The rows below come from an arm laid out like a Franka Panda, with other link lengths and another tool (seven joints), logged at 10 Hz.
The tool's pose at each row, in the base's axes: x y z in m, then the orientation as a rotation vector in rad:
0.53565, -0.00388, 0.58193, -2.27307, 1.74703, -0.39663
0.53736, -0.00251, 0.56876, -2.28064, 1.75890, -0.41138
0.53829, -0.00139, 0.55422, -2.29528, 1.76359, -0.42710
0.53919, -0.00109, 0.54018, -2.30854, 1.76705, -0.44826
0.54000, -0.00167, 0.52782, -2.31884, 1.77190, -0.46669
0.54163, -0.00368, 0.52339, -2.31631, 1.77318, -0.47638
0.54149, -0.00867, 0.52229, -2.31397, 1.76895, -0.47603
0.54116, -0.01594, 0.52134, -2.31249, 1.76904, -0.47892
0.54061, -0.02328, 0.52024, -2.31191, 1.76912, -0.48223
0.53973, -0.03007, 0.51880, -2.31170, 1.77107, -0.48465
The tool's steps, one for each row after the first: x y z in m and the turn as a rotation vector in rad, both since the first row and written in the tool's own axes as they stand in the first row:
-0.00175, 0.00279, 0.01294, -0.00661, 0.01653, 0.00007
-0.00354, 0.00684, 0.02686, -0.01382, 0.03303, -0.00681
-0.00451, 0.01094, 0.04029, -0.01798, 0.05185, -0.01408
-0.00454, 0.01475, 0.05209, -0.02190, 0.06856, -0.01893
-0.00248, 0.01536, 0.05675, -0.01813, 0.07417, -0.01809
0.00224, 0.01714, 0.05758, -0.01446, 0.07145, -0.01879
0.00913, 0.01960, 0.05813, -0.01272, 0.07277, -0.01831
0.01602, 0.02234, 0.05874, -0.01143, 0.07464, -0.01833
0.02228, 0.02535, 0.05957, -0.01164, 0.07685, -0.01759

